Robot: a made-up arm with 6 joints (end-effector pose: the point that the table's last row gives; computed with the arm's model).
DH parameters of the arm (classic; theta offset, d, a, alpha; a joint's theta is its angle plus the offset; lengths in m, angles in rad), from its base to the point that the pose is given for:
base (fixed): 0.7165 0 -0.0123 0
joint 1: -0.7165 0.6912 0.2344 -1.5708
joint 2: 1.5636 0 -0.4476 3.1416
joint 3: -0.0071 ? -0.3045 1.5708
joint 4: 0 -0.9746 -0.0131 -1.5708
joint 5: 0 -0.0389 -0.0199 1.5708
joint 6: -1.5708 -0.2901 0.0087 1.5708
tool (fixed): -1.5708 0.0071 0 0
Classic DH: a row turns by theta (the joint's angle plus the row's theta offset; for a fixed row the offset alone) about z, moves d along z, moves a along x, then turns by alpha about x.
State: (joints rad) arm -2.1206 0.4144 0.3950 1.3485 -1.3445 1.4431
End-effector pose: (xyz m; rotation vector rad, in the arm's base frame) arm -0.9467 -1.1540 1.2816 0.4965 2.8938 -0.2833
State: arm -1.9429 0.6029 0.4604 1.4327 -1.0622 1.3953
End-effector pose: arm -0.7669 -1.4653 1.1248 -0.1617 2.9374 -0.1548
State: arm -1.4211 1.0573 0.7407 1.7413 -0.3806 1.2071
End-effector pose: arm 0.2346 -1.8868 0.7820 -1.7861 2.2901 0.1087
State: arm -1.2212 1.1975 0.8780 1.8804 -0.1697 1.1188
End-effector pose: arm 0.6661 -1.8184 0.7116 -2.2123 1.8655 0.2077
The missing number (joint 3, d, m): -0.0494
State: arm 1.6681 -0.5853 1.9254 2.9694 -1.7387 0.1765
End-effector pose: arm 0.1453 -1.1177 1.1638 0.6977 0.9092 -1.0556
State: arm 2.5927 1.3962 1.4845 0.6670 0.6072 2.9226
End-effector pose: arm -1.6770 0.7884 1.3092 -0.3679 -2.5048 -0.8033
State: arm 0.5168 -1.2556 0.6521 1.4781 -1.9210 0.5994
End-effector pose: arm -0.5178 -0.5402 1.5952 -0.1042 0.3830 -0.8001
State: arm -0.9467 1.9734 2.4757 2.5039 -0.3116 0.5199
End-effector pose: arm 0.9041 -1.3169 1.4039 2.3367 -1.4219 1.0802
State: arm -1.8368 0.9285 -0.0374 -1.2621 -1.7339 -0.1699
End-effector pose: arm -0.0480 -1.3984 0.3263 2.7345 0.1198 -0.0282
